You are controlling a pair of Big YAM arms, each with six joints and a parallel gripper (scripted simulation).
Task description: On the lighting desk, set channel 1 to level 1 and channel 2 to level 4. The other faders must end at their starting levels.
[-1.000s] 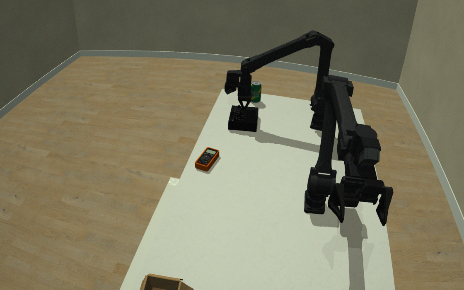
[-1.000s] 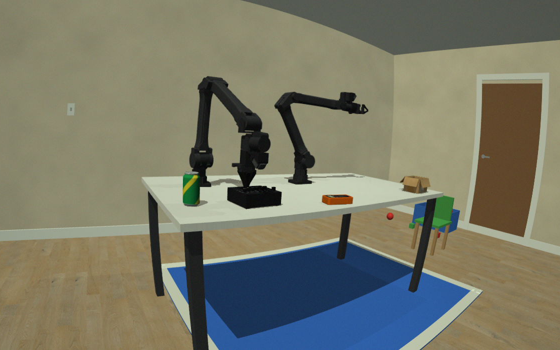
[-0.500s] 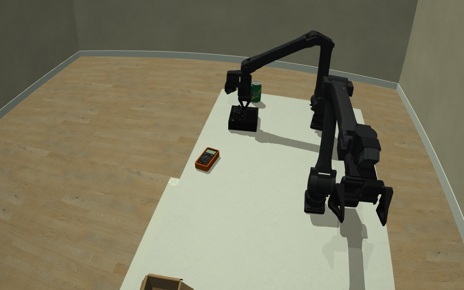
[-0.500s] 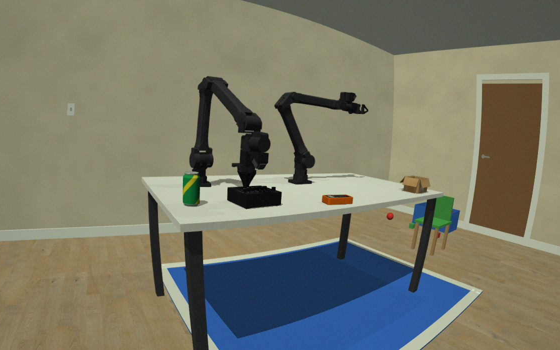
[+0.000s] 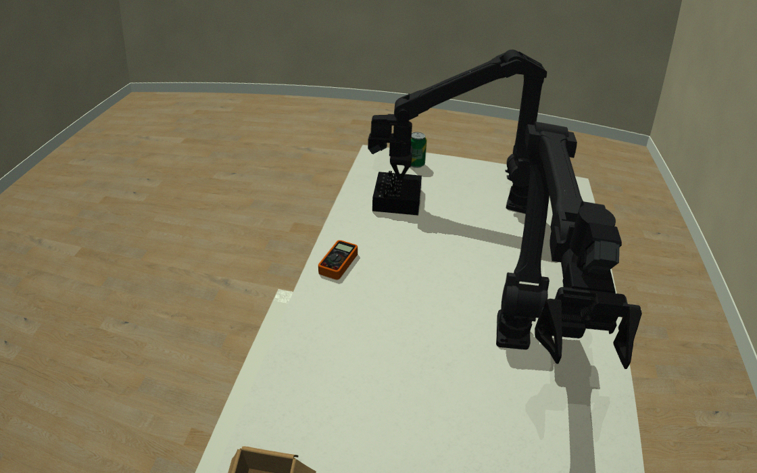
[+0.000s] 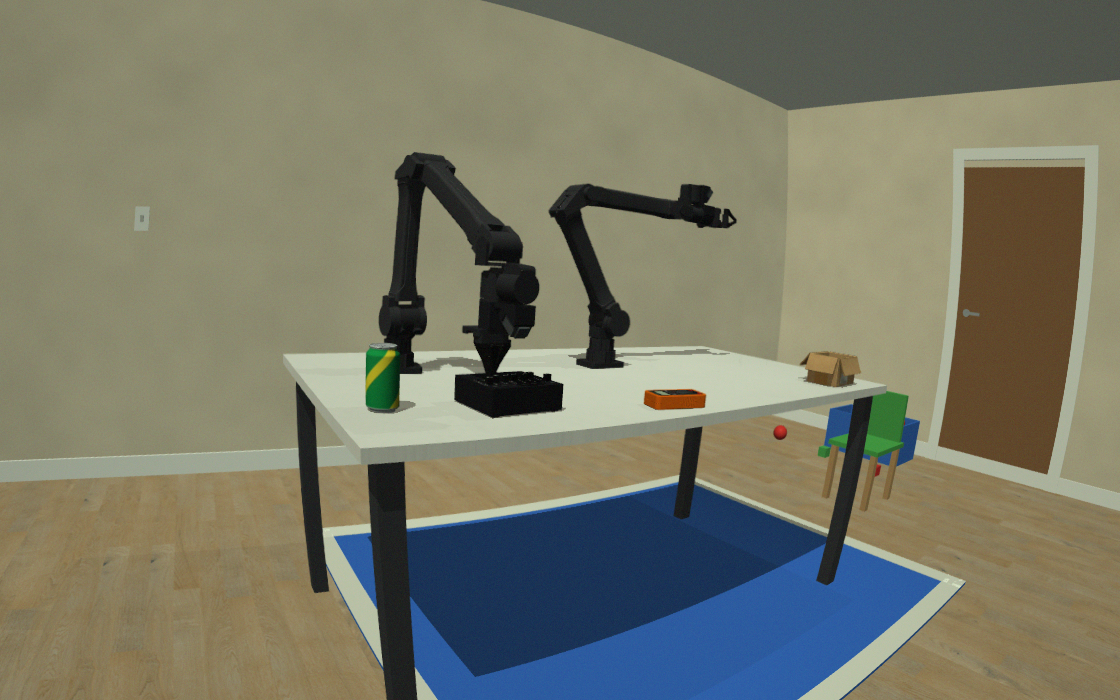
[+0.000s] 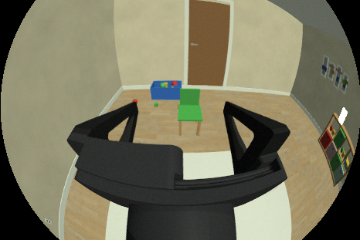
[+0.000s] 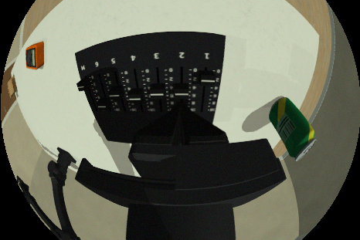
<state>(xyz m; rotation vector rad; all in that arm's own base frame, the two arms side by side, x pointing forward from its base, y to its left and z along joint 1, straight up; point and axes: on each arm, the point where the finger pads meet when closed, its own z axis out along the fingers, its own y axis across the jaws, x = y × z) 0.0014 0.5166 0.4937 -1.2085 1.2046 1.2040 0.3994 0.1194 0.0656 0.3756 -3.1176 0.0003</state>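
The channel 2 fader cap lies 2 cm ahead of my right hand. The rest, counted from my right hand: channel 1 fader cap (4 cm ahead, 2 cm to the right); then orange multimeter (9 cm ahead, 40 cm to the left, 5 cm below); then can (2 cm behind, 21 cm to the right).
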